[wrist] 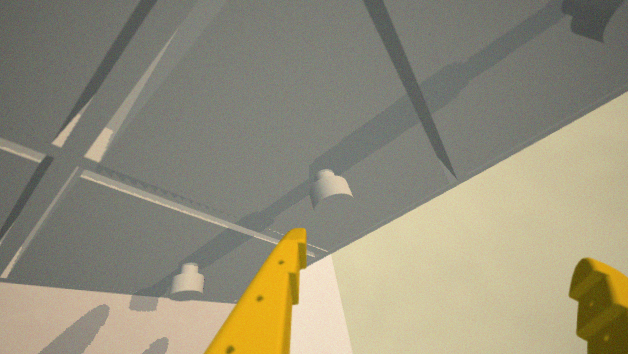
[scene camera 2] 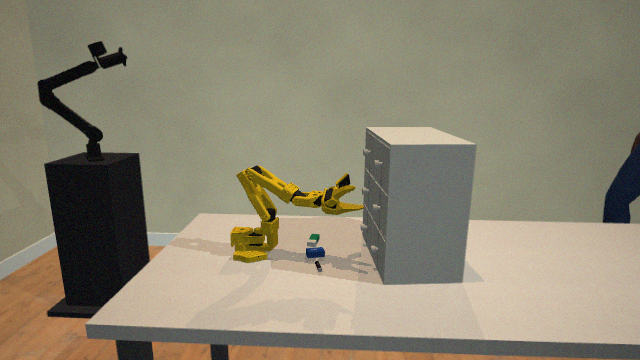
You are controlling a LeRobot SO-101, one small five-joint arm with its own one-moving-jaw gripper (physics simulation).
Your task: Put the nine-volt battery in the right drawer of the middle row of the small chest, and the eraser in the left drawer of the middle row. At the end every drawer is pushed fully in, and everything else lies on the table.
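Places are measured from the arm's base along level axes (x ahead, y left, z up), in centimetres.
Pixels of known places: hand, its tool point: (wrist: 306,242) (scene camera 2: 362,206); arm's base, origin of its link: (scene camera 2: 259,254).
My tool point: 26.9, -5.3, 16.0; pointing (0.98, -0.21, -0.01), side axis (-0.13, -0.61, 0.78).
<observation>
For each thing: its top centre in the pictures, then the offset to it from my tool point, as dx, dy, dz. "spot": a spot on its surface instead. Level surfaces: height alone.
- right knob, a spot on its surface: (scene camera 2: 376,206) spot: +3.3, -2.6, +0.9
- green-and-white eraser, centre of its top: (scene camera 2: 313,238) -12.9, +14.9, -14.6
- blue block, centre of its top: (scene camera 2: 315,249) -11.7, +5.7, -14.2
- small dark stick, centre of its top: (scene camera 2: 318,264) -10.5, -1.8, -14.9
- table, height of its surface: dz -16.0
- bottom-left drawer knob, a spot on its surface: (wrist: 189,280) spot: +2.9, -1.4, -9.7
The small chest (scene camera 2: 430,210) (wrist: 240,100) stands upright with its drawers looking pushed in. The middle row's left knob (scene camera 2: 365,191) (wrist: 331,190) and right knob (scene camera 2: 376,206) show in the scene view. My gripper (scene camera 2: 359,198) (wrist: 442,247) is open and empty at middle-row height, close before the front; its jaws show wide apart in the wrist view, and the left knob is beyond and above the left-hand jaw's tip. The green-and-white eraser (scene camera 2: 313,240) and a blue block (scene camera 2: 315,252), apparently the nine-volt battery, lie on the table between the arm's base and the chest.
A small dark stick (scene camera 2: 318,266) lies on the table (scene camera 2: 280,320) nearer the camera than the blue block. The bottom-left drawer knob (wrist: 189,280) sticks out near the table. A black arm on a pedestal (scene camera 2: 80,225) stands at the left, and a person's arm (scene camera 2: 622,185) shows at the right.
</observation>
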